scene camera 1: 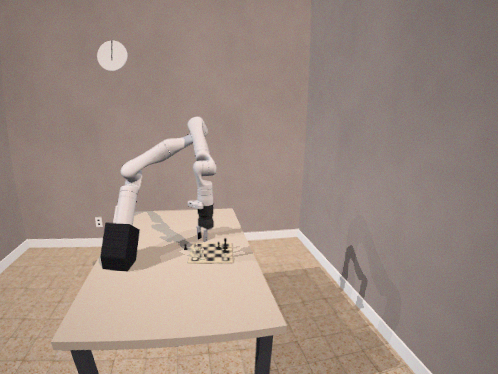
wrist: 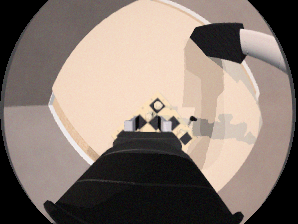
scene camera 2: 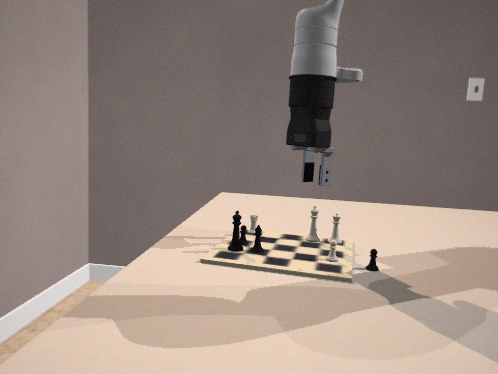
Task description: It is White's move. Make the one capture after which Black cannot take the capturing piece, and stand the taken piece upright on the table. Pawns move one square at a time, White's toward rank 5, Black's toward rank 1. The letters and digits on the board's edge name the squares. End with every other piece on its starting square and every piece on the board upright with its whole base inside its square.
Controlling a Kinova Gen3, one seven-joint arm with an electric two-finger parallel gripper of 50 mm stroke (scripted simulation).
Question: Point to a chessboard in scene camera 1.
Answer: At 212,255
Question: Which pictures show the chessboard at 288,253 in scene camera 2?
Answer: Scene camera 1, the wrist view and scene camera 2: all of them.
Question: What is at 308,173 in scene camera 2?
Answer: My gripper.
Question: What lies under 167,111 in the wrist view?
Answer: A chessboard.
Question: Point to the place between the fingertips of my gripper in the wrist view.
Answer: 148,121
